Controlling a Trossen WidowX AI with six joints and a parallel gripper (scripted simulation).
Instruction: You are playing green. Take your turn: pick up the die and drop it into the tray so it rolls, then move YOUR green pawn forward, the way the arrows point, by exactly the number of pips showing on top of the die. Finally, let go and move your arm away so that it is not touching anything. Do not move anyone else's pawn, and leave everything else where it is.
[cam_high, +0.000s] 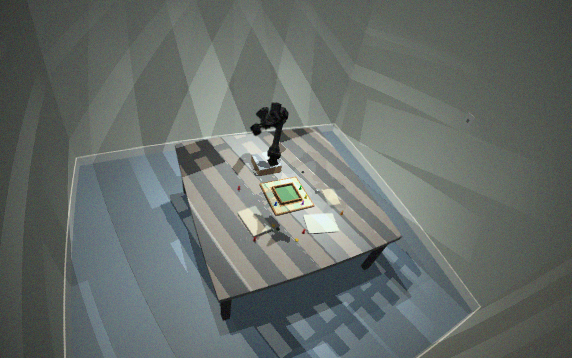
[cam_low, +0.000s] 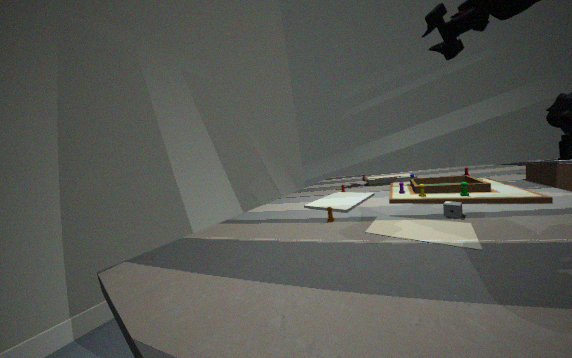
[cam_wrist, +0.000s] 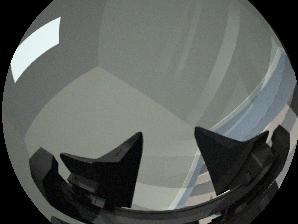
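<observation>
The grey die lies 56 cm below my gripper tip, 51 cm to the left of it and 5 cm ahead of it. From my gripper tip the other things lie so: blue pawn 55 cm below, 16 cm to the left, 10 cm ahead; green pawn 55 cm below, 39 cm to the left; purple pawn 55 cm below, 35 cm to the left, 14 cm ahead.
</observation>
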